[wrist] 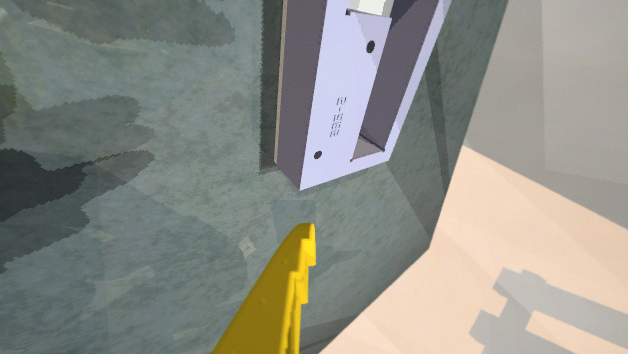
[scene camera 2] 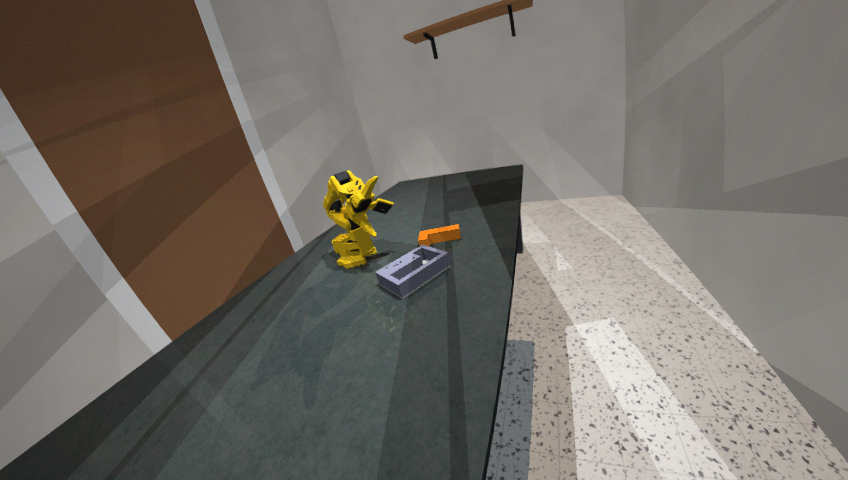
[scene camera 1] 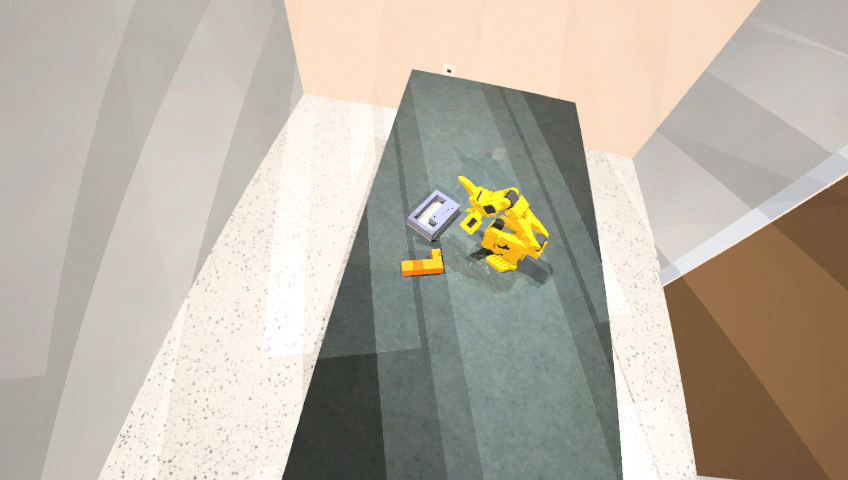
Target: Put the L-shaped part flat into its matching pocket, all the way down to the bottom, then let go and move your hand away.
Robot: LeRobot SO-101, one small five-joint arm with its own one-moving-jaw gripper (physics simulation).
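Places are measured from the arm's base along level axes (x left, y ahead, z down), in centimetres.
Pixels of known places: hand, its tool point: (wrist: 314, 238) (scene camera 2: 374, 234) (scene camera 1: 467, 210); arm's base, origin of its link: (scene camera 2: 363, 258) (scene camera 1: 494, 253).
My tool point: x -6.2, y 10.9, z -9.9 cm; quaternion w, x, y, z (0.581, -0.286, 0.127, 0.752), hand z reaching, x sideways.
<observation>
Ahead of a thing's pixels: the offset from my tool point to its middle. "*": to the spot under its first point. Level surfaces: height alone.
The orange L-shaped part @(dx +14.2, dy +9.8, dz +8.4 cm) (scene camera 1: 422, 266) (scene camera 2: 443, 234) lies on the table beside the lavender block @(dx -2.1, dy +8.7, dz +8.0 cm) (scene camera 1: 447, 208) (scene camera 2: 425, 277) (wrist: 322, 120), apart from it. It does not show in the wrist view. The block's L-shaped pocket @(* dx -1.8, dy +11.3, dz +9.4 cm) (scene camera 1: 424, 216) (wrist: 395, 75) is empty, with a pale floor showing. My gripper (scene camera 1: 465, 201) (scene camera 2: 383, 192) is fully open and empty, raised above the table on the arm's side of the block, away from the part. In the wrist view one notched jaw (wrist: 300, 265) shows, beyond the block's near end; the moving jaw is out of the picture.
The dark green table @(dz +9.9 cm) (scene camera 1: 511, 380) (scene camera 2: 345, 368) carries the yellow arm, whose base (scene camera 1: 502, 262) (scene camera 2: 352, 260) stands near the block. A table edge runs past the far side of the block and part. A wooden shelf (scene camera 2: 470, 20) hangs on the wall.
</observation>
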